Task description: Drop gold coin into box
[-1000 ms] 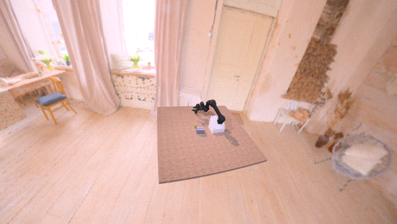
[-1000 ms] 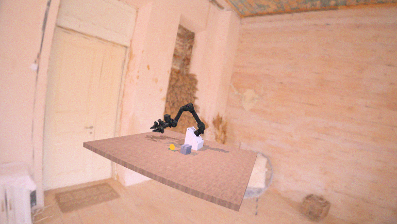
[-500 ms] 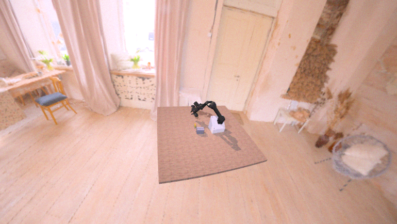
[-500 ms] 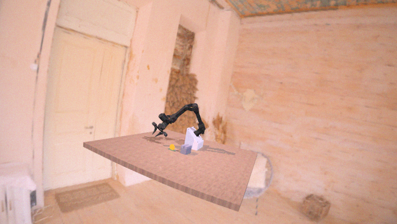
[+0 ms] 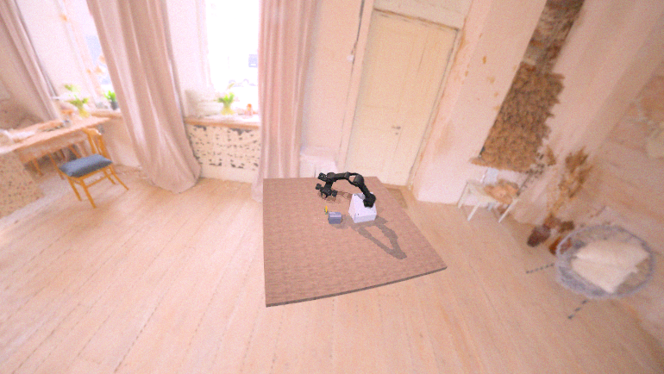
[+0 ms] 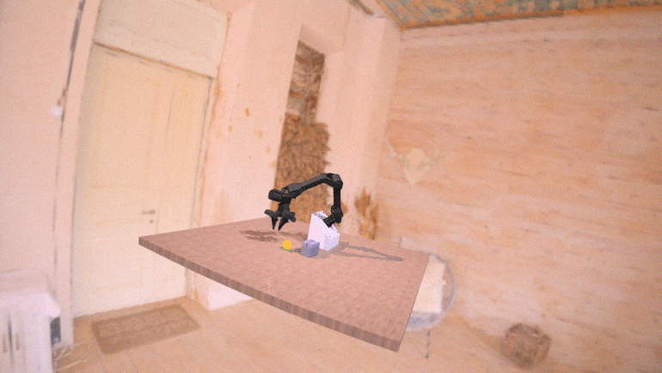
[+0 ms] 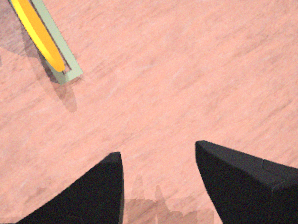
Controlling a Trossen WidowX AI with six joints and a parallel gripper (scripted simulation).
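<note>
Now: the gold coin 8 cm to the left of my gripper tip, 7 cm below it and 1 cm behind it.
</note>
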